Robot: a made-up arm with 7 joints. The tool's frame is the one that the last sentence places.
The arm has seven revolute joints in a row. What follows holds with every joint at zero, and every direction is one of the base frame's. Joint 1 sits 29.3 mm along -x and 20.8 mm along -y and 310.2 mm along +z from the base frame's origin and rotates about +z. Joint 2 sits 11.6 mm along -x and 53.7 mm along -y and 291.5 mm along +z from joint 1 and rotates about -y. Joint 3 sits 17.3 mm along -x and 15.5 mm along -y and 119.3 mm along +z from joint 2 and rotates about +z. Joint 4 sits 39 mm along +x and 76.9 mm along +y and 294.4 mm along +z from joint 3 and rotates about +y. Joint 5 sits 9 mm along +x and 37 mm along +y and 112.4 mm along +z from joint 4 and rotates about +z. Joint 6 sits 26.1 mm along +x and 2.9 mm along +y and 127.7 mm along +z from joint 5 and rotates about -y. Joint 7 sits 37.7 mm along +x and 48.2 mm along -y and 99.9 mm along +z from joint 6 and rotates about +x. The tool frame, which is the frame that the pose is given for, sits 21.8 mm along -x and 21.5 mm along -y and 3.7 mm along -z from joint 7; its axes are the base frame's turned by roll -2.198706, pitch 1.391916 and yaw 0.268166 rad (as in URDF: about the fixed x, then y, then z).
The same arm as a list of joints. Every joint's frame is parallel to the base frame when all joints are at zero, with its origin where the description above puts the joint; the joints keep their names.
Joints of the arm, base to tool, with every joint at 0 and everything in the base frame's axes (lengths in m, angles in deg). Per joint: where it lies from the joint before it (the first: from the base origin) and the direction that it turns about. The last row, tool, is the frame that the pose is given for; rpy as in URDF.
joint 1: origin -0.0293 -0.0208 0.3102 axis 0 0 1
joint 2: origin -0.0116 -0.0537 0.2915 axis 0 -1 0
joint 3: origin -0.0173 -0.0155 0.1193 axis 0 0 1
joint 4: origin 0.0390 0.0769 0.2944 axis 0 1 0
joint 5: origin 0.0090 0.0370 0.1124 axis 0 0 1
joint 6: origin 0.0261 0.0029 0.1277 axis 0 -1 0
joint 7: origin 0.0377 -0.0482 0.0999 axis 1 0 0
tool: origin -0.0218 -0.0215 -0.0037 rpy -125.98 79.75 15.36

